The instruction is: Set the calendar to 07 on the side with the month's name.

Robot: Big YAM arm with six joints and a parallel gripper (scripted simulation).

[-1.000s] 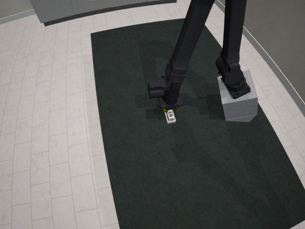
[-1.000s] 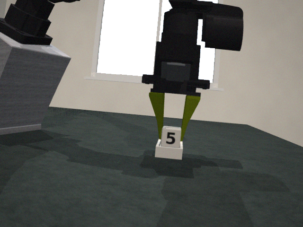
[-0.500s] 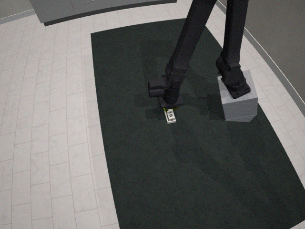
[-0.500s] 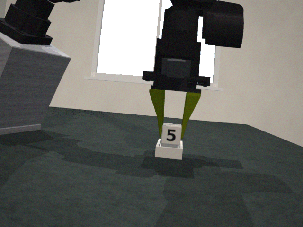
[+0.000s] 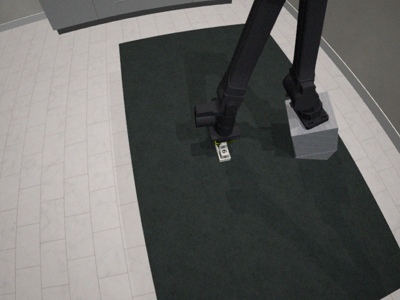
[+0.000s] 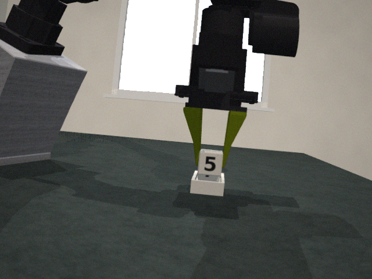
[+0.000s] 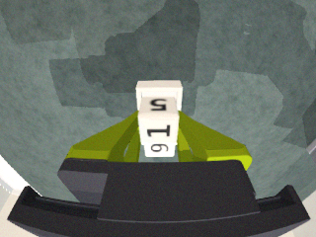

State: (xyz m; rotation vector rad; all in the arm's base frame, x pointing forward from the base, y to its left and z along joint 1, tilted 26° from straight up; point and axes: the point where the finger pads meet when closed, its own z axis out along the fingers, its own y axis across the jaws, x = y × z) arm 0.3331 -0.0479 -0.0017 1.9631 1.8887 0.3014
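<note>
Now: hand 3 cm above the small white tray and 2 cm to the right of it.
</note>
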